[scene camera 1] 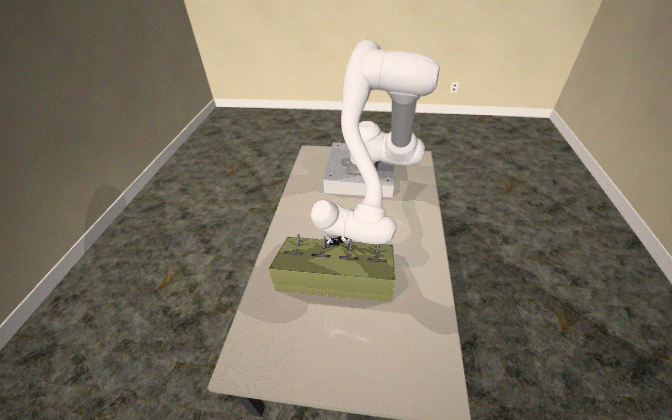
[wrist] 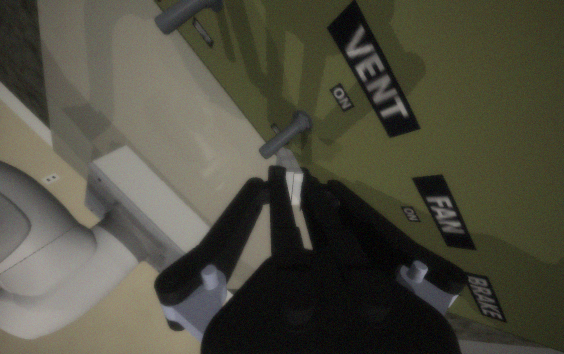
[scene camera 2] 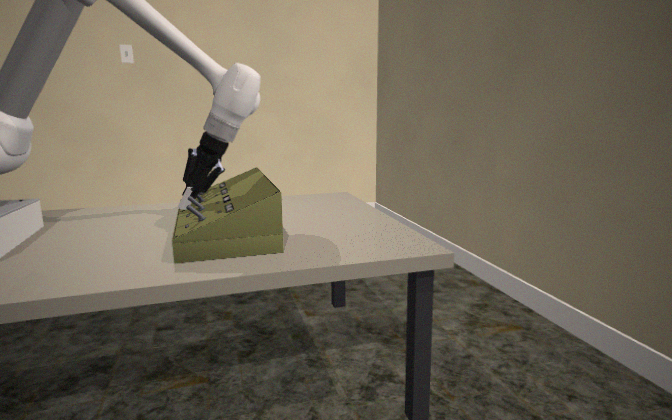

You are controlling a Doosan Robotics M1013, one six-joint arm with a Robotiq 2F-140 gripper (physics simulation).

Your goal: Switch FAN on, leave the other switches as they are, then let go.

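The olive switch box (scene camera 1: 332,285) (scene camera 2: 230,245) (wrist: 480,150) stands on the table. The FAN label (wrist: 444,212) shows in the wrist view; the FAN lever (scene camera 1: 324,243) is second from the left in scene camera 1 and hidden behind the gripper in the wrist view. The VENT lever (scene camera 1: 350,245) (wrist: 285,135) leans away from its ON mark (wrist: 342,97). The BRAKE lever (scene camera 1: 298,240) (scene camera 2: 196,213) and PUMP lever (scene camera 1: 378,248) lean the same way. My gripper (scene camera 2: 184,200) (wrist: 282,160) is shut and empty, its tips low over the box's robot-side edge, close beside the VENT lever in the wrist view.
The box stands on the beige table (scene camera 1: 400,360) (scene camera 2: 125,250). The arm's white base block (scene camera 1: 345,187) (wrist: 150,185) stands at the table's far end. The BRAKE label (wrist: 486,297) and VENT label (wrist: 375,70) show on the panel. The arm's wrist hangs above the levers.
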